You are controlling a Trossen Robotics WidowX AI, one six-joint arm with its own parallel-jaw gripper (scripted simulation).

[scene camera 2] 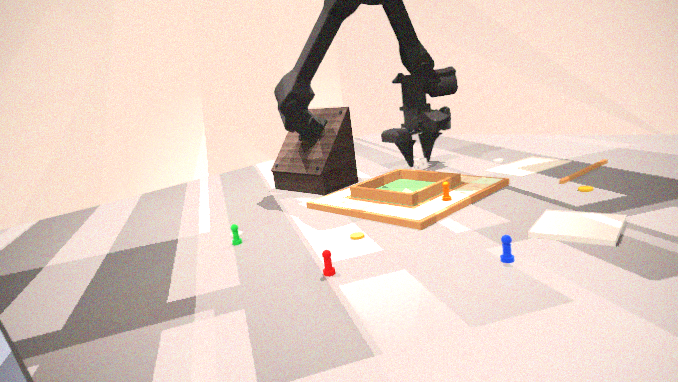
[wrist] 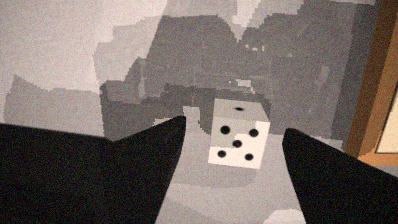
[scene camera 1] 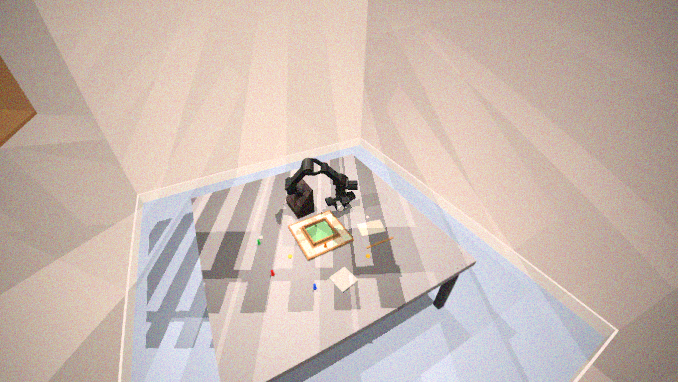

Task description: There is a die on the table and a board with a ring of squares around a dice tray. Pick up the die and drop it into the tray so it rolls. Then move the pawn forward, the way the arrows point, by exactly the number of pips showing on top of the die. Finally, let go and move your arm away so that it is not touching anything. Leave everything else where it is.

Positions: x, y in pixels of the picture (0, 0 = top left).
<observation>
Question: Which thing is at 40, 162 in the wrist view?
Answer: My gripper.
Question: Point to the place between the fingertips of my gripper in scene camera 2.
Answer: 419, 164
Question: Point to a white die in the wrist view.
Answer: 239, 131
</observation>
